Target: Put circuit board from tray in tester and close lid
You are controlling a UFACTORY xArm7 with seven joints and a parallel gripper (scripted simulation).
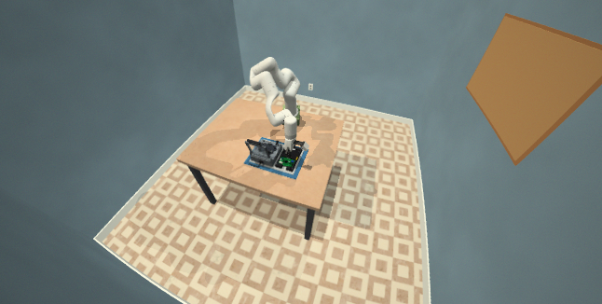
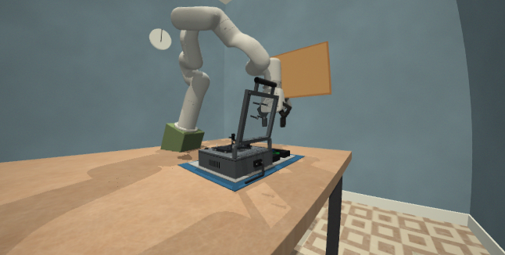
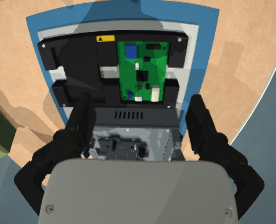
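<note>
Now: hand 10 mm short of the green circuit board, 30 mm to the left of it and 120 mm above it. The rest, counted from my hand: clear lid (120 mm ahead, 190 mm to the right, 50 mm above); grey tester (20 mm ahead, 170 mm to the right, 20 mm below).
</note>
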